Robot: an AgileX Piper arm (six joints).
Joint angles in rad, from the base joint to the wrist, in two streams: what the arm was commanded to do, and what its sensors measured. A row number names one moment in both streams.
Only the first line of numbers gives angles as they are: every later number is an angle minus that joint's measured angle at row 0.
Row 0, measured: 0.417, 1.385, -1.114, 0.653, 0.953, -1.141
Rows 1 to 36, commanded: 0.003, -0.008, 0.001, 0.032, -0.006, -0.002; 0.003, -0.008, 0.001, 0.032, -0.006, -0.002; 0.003, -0.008, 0.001, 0.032, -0.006, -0.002; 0.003, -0.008, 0.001, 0.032, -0.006, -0.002; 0.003, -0.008, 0.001, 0.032, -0.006, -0.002; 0.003, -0.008, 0.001, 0.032, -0.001, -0.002; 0.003, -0.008, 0.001, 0.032, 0.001, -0.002; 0.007, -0.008, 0.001, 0.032, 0.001, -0.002; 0.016, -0.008, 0.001, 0.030, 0.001, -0.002; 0.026, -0.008, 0.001, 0.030, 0.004, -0.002; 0.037, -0.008, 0.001, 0.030, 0.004, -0.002; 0.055, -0.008, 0.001, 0.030, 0.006, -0.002; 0.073, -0.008, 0.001, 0.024, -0.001, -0.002; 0.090, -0.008, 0.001, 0.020, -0.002, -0.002; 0.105, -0.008, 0.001, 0.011, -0.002, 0.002; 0.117, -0.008, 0.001, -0.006, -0.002, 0.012; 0.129, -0.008, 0.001, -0.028, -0.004, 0.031; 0.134, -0.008, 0.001, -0.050, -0.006, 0.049; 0.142, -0.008, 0.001, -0.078, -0.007, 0.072; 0.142, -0.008, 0.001, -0.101, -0.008, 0.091; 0.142, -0.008, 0.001, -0.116, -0.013, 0.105; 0.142, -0.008, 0.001, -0.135, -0.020, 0.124; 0.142, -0.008, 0.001, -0.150, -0.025, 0.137; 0.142, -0.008, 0.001, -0.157, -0.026, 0.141; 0.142, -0.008, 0.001, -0.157, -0.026, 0.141; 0.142, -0.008, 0.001, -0.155, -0.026, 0.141; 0.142, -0.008, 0.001, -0.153, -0.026, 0.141; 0.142, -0.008, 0.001, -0.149, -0.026, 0.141; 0.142, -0.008, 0.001, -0.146, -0.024, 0.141; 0.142, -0.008, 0.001, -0.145, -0.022, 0.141; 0.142, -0.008, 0.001, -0.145, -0.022, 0.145; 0.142, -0.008, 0.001, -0.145, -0.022, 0.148; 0.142, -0.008, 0.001, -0.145, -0.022, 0.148; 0.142, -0.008, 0.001, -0.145, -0.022, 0.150; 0.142, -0.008, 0.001, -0.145, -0.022, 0.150; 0.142, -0.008, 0.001, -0.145, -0.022, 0.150
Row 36, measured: 0.141, 0.000, 0.000, -0.123, -0.054, 0.144
